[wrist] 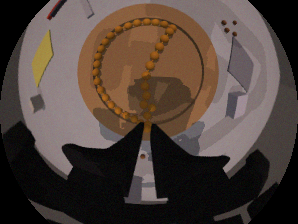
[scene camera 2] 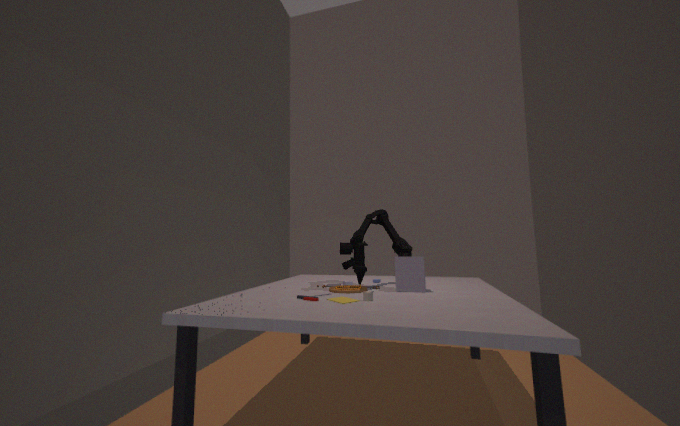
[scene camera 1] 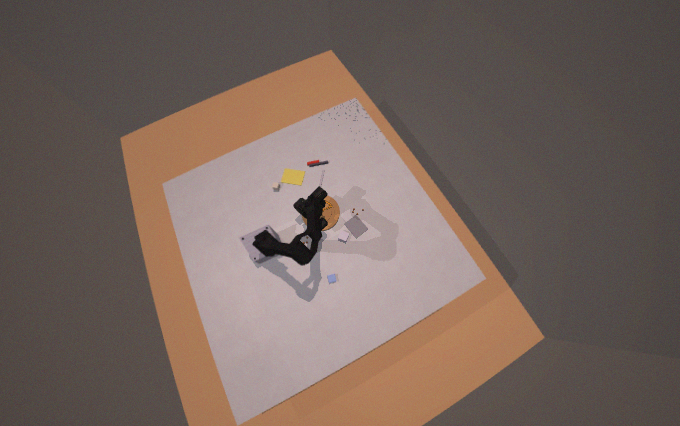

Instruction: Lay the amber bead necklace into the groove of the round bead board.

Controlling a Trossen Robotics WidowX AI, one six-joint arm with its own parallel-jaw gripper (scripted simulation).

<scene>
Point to a round bead board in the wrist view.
At 124, 61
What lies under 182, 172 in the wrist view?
My gripper.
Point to a grey plate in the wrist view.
240, 66
</scene>
